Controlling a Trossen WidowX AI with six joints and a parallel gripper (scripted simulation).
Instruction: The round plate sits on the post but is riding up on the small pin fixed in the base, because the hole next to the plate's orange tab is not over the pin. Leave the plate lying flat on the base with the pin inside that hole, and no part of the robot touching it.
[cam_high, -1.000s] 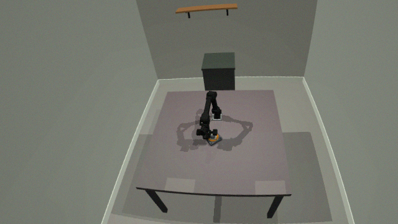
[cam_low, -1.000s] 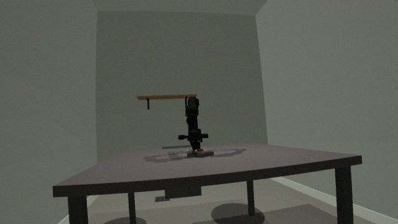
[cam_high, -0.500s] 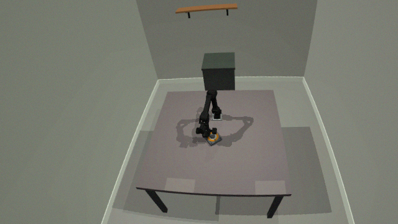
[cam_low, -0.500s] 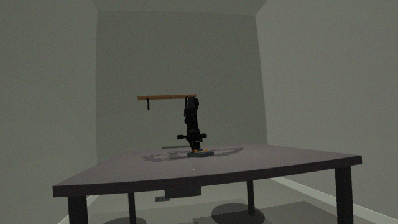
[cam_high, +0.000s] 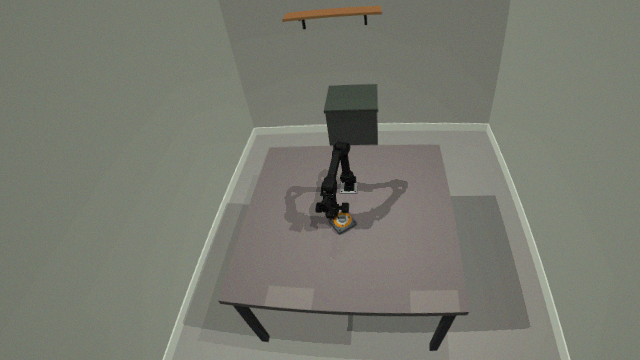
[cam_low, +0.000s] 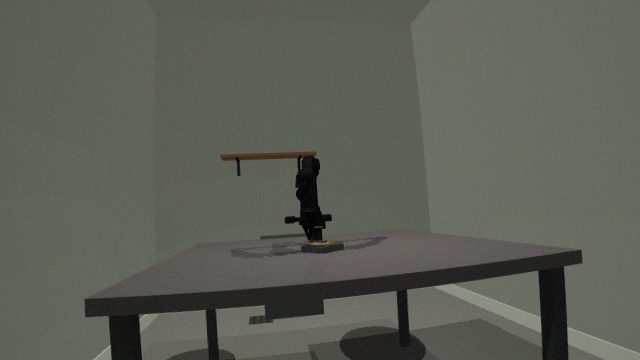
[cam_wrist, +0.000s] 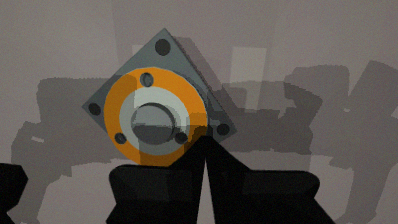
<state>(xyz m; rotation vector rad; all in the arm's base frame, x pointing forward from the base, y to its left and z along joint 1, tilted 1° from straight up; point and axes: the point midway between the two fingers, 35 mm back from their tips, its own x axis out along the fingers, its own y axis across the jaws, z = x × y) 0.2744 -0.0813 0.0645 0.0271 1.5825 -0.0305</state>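
My gripper tip is 30 mm to the right of the round orange plate and 10 mm above it. Also, from my gripper tip: grey square base 10 mm ahead, 50 mm to the left, 20 mm below.
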